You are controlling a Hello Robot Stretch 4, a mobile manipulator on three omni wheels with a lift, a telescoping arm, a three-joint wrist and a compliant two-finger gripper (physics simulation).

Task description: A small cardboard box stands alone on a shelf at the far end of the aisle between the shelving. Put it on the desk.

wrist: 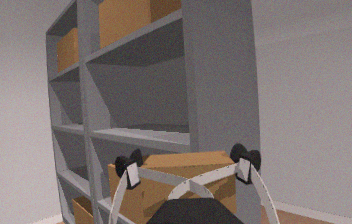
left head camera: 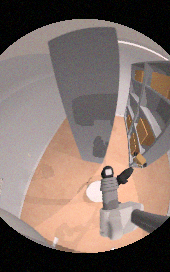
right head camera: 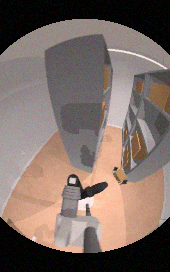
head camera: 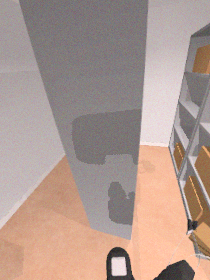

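Pixels of known places: gripper, between the fingertips: [wrist: 190,158] [left head camera: 141,157] [right head camera: 122,173]; robot's base, origin of its link: [left head camera: 97,190].
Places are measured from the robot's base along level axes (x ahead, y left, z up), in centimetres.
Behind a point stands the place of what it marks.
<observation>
The small cardboard box [head camera: 203,234] {x 24.5, y -28.4, z 104.6 cm} [left head camera: 141,160] {x 20.9, y -30.1, z 104.6 cm} [right head camera: 120,175] {x 21.9, y -29.7, z 104.6 cm} [wrist: 189,159] {x 22.4, y -29.8, z 104.6 cm} is held off the floor between the fingertips of my gripper [left head camera: 139,160] [right head camera: 119,175] {x 23.2, y -31.6, z 104.1 cm} [wrist: 190,158] {x 23.2, y -31.6, z 104.1 cm}. The gripper is shut on it, one pad at each side in the wrist view. The lower part of the box is hidden there by the crossing finger strips and the dark gripper body. In the head view the box is cut by the right edge, with one dark fingertip at its upper left. The desk does not show in these views.
A tall grey shelving end panel [head camera: 95,60] {x 62.5, y 3.0, z 155.9 cm} [left head camera: 87,65] {x 62.9, y 4.3, z 156.3 cm} [right head camera: 75,75] {x 62.4, y 2.7, z 155.7 cm} stands ahead. More grey shelving [head camera: 184,100] [wrist: 220,75] stands right, close behind the held box, with larger cardboard boxes [wrist: 125,22] {x 79.5, y -86.5, z 149.6 cm} [wrist: 68,50] {x 158.5, y -109.7, z 155.4 cm} on it. A pale wall [head camera: 25,125] {x 162.3, y 119.5, z 95.1 cm} runs along the left.
</observation>
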